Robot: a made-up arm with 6 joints.
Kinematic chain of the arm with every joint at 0, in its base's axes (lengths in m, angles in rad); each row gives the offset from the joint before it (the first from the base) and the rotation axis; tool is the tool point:
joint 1: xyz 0 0 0.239 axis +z
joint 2: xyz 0 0 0 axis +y
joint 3: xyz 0 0 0.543 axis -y
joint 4: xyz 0 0 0 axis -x
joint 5: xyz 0.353 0 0 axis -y
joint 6: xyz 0 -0.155 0 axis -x
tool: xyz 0 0 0
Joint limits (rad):
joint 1: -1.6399..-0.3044
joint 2: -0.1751..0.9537
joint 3: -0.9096..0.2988
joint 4: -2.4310..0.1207
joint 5: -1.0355..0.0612
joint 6: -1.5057..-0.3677
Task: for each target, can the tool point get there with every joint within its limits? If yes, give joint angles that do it. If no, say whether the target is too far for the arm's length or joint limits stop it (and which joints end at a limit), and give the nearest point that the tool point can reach.
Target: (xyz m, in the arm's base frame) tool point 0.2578 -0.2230 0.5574
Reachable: yes | joints -0.6060 0.0502 -0.1694 -1.3335 -0.7744 -0.8394
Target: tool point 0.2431 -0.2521 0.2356
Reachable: yes | joints -0.9487 0.8057 -0.4902 -1.9039 -0.6726 -0.9223
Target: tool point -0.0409 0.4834 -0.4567
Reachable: no: joint limits stop it (at a limit: joint 1, joint 2, joint 4) | nearest point 0.2730 0.0374 0.2412 | short by 0.886 m
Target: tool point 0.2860 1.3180 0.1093
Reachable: no: too far | nearest point 0.2682 0.0389 0.2444 | short by 1.286 m
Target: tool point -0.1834 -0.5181 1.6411
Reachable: no: too far | nearest point -0.0924 -0.2610 0.9454 | short by 0.747 m
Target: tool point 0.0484 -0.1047 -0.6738
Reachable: no: joint limits stop it (at a limit: joint 2) | nearest point 0.1441 -0.3117 0.1807 | short by 0.884 m
